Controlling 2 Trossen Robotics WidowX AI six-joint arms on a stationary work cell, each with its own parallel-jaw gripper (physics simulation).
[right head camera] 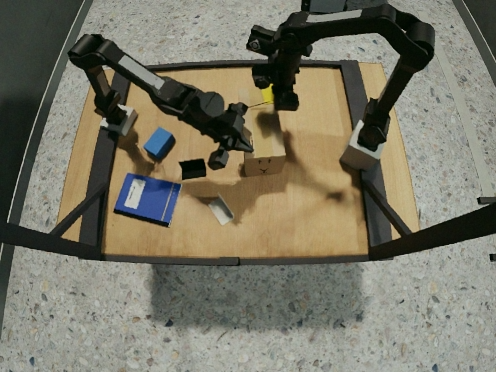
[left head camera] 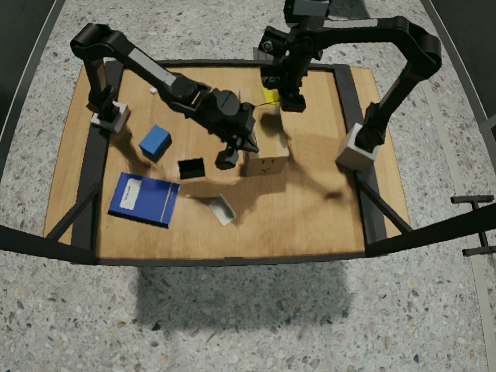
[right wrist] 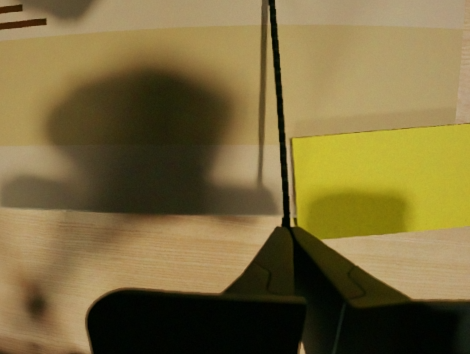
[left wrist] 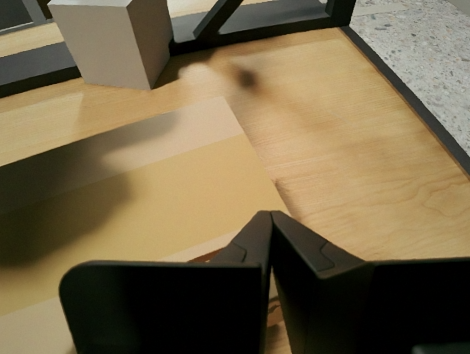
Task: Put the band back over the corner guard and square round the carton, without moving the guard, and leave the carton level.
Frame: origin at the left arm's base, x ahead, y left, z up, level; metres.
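Seen in the pictures: left gripper, fingertip midpoint: [right head camera: 253, 151] [left head camera: 258, 151] [left wrist: 268, 221]; right gripper, fingertip midpoint: [left head camera: 280, 101] [right wrist: 286, 238]; left arm's base at its link origin: [right head camera: 116, 116] [left head camera: 108, 113]; right arm's base at its link origin: [right head camera: 369, 139] [left head camera: 365, 141].
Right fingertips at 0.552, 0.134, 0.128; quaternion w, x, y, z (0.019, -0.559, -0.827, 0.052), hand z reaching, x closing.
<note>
Offsets run from my right fingertips to a thing's top centre, as dx, dy, dz.
The tan carton {-0.031, -0.067, -0.023} [left head camera: 270, 165] [right head camera: 265, 165] [left wrist: 200, 175] [right wrist: 375, 65] stands at mid-table. The yellow corner guard {-0.033, +0.035, -0.020} [left head camera: 270, 95] [right head camera: 268, 94] [right wrist: 380, 170] sits at its far end; in the right wrist view it lies along the lower right edge. The thin black band [left head camera: 266, 104] [right head camera: 260, 104] [right wrist: 280, 120] stretches above the carton top, beside the guard, to my right gripper [right wrist: 286, 238], which is shut on it. My left gripper [left head camera: 256, 150] [right head camera: 251, 149] [left wrist: 268, 221] is shut at the carton's left edge near the face end; no band shows at its tips. My left arm hides part of the band.
A blue block {-0.352, -0.179, -0.126} [left head camera: 155, 142] [right head camera: 159, 142], a black tray [left head camera: 191, 168] [right head camera: 193, 169], a blue book {-0.314, -0.368, -0.158} [left head camera: 150, 200] [right head camera: 152, 200] and a white angled piece {-0.070, -0.327, -0.121} [left head camera: 222, 210] [right head camera: 220, 209] lie left of the carton. Dark frame bars edge the table.
</note>
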